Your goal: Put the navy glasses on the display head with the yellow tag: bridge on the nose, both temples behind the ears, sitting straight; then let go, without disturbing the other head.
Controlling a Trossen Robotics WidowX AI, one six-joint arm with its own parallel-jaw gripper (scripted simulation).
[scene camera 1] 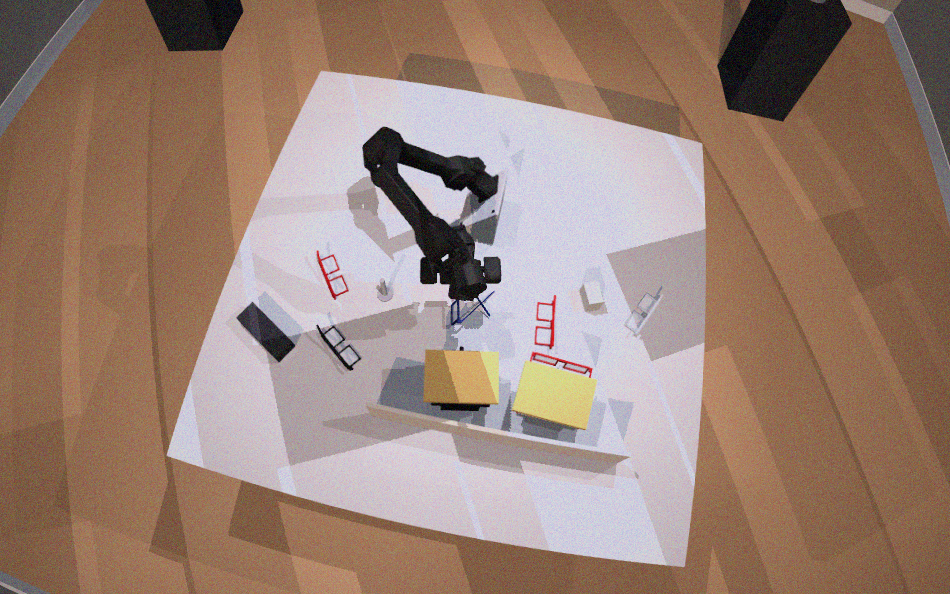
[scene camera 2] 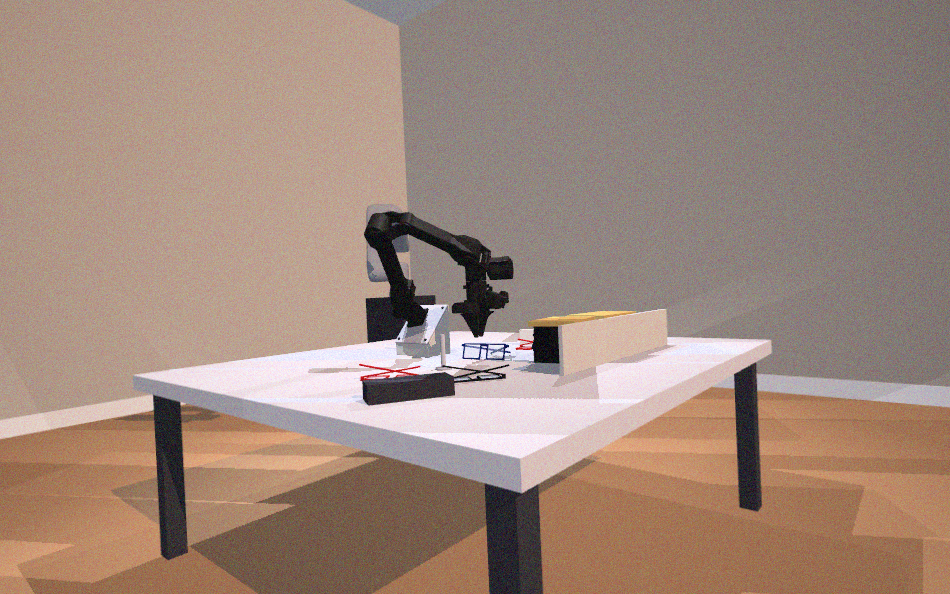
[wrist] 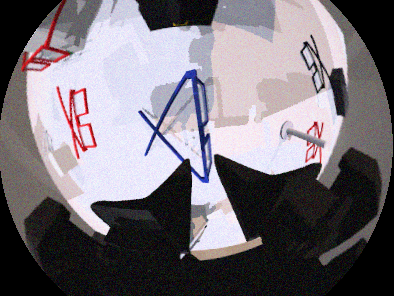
Labels:
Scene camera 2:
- my gripper: 478,337
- beige board: 583,345
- display head: 545,346

